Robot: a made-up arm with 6 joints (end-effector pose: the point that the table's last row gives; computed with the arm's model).
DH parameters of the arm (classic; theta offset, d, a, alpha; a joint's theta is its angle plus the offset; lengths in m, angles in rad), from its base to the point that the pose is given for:
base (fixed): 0 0.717 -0.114 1.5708
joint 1: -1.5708 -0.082 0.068 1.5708
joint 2: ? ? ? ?
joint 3: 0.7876 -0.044 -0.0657 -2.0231
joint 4: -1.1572 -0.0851 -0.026 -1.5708
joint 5: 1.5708 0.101 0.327 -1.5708
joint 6: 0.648 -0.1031 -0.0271 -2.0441
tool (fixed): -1.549 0.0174 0 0
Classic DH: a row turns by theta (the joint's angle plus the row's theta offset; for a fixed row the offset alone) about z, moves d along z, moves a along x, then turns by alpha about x.
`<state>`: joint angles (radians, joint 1 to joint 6).
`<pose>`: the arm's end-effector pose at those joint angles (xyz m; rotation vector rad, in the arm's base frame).
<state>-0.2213 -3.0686 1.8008 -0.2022 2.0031 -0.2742</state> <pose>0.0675 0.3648 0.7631 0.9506 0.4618 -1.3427</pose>
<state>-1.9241 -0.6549 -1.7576 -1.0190 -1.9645 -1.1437</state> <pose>-0.2057 -0.0241 0.9961 0.7808 -0.8851 -0.6551</pose>
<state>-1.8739 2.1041 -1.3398 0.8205 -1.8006 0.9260</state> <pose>-0.1948 0.0469 0.6288 1.0515 1.9165 1.5801</pose>
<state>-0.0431 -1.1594 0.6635 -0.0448 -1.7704 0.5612</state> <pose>-0.3054 -0.2109 0.4929 1.7199 0.7150 1.7388</pose>
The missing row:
joint 2: -0.6911 0.0206 -0.1865 0.603
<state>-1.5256 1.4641 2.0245 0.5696 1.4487 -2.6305</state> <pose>-0.1495 -0.2727 0.7052 1.1141 1.2755 -1.2634</pose>
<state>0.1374 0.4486 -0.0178 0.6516 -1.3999 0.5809</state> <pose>-0.2139 -0.0516 0.6030 0.3998 0.0895 1.2411</pose>
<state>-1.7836 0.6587 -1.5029 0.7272 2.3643 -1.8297</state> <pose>0.2438 -0.2507 0.5622 -0.9446 1.6315 -2.2234</pose>
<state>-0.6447 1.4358 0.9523 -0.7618 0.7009 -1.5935</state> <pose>-0.3042 -0.1242 0.6493 2.4165 -0.6961 -0.4953</pose>
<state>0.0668 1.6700 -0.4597 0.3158 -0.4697 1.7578</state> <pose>-0.1477 0.1670 0.3916 0.9903 -0.0207 0.2501</pose>
